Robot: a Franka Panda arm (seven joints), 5 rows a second.
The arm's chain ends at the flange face. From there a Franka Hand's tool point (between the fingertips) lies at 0.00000 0.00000 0.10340 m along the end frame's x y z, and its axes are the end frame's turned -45 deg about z.
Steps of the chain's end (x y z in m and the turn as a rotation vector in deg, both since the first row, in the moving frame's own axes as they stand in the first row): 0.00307 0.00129 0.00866 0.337 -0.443 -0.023; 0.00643 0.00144 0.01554 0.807 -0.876 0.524; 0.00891 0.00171 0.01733 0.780 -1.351 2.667; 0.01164 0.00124 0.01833 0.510 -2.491 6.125; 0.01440 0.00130 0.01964 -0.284 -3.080 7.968
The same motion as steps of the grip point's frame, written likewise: 0.00112 0.00209 0.00866 0.552 -0.075 -0.023; 0.00345 0.00342 0.01552 1.190 -0.049 0.524; 0.00443 0.00477 0.01729 1.507 -0.404 2.667; 0.00504 0.00515 0.01823 2.122 -1.401 6.125; 0.00523 0.00725 0.01949 1.977 -2.379 7.968
